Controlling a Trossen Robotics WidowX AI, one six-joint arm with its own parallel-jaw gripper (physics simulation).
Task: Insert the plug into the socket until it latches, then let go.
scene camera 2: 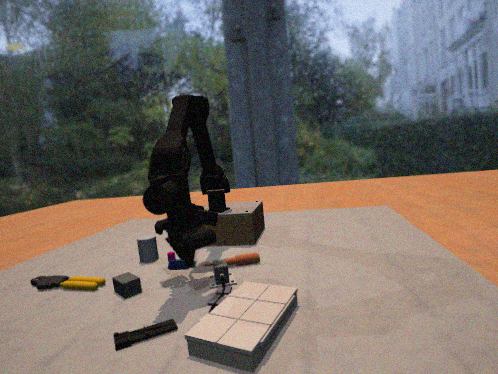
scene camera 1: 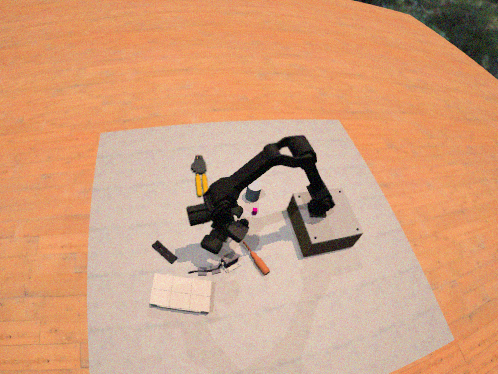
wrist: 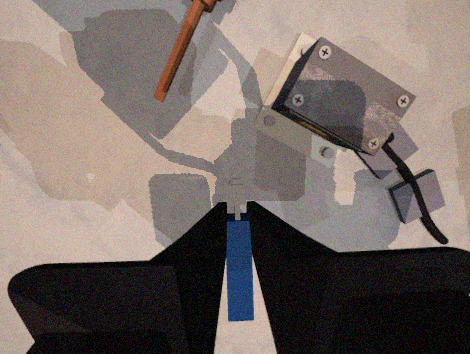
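Where they show: gripper, fingertip midpoint: (scene camera 2: 188,266) (scene camera 1: 223,239) (wrist: 236,209); arm's base, origin of the base link: (scene camera 2: 218,210) (scene camera 1: 316,210).
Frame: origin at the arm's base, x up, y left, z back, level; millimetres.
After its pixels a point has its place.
The plug is a blue bar (scene camera 2: 177,264) {z -366, x -48, y 82 mm} (wrist: 240,270) {z -355, x -42, y 82 mm} with a pale grey tip pointing up the wrist view. My gripper (scene camera 1: 226,240) {z -337, x -63, y 90 mm} (scene camera 2: 189,257) {z -337, x -63, y 90 mm} (wrist: 236,209) {z -337, x -63, y 90 mm} is shut on it; the fingers hide its sides, and the plug does not show in scene camera 1. The socket, a dark grey block (scene camera 1: 231,261) {z -311, x -62, y 175 mm} (scene camera 2: 221,275) {z -342, x -77, y 176 mm} (wrist: 345,95) {z -312, x -60, y 159 mm} with screws in its top, stands on a cream base plate with a black cable. In the wrist view it lies up and to the right of the plug's tip, turned at an angle. Plug and socket are apart.
An orange screwdriver (scene camera 1: 259,262) {z -214, x -78, y 171 mm} (scene camera 2: 243,259) {z -220, x -86, y 177 mm} (wrist: 175,62) {z -253, x -88, y 99 mm} lies beside the socket. A tile-topped box (scene camera 1: 181,292) {z -474, x -69, y 292 mm} (scene camera 2: 250,310) {z -480, x -70, y 298 mm} and a black bar (scene camera 1: 164,252) {z -541, x -95, y 136 mm} (scene camera 2: 145,334) {z -553, x -93, y 141 mm} lie beyond the cable. Pliers (scene camera 1: 201,175) {z -417, x -93, y -224 mm} (scene camera 2: 82,283) {z -433, x -86, y -154 mm}, a grey cylinder (scene camera 1: 253,194) {z -219, x -56, y -107 mm} (scene camera 2: 147,250) {z -237, x -67, y -117 mm}, a magenta cube (scene camera 1: 254,211) {z -215, x -82, y -46 mm} and a dark cube (scene camera 2: 127,285) {z -433, x -77, y -9 mm} are around.
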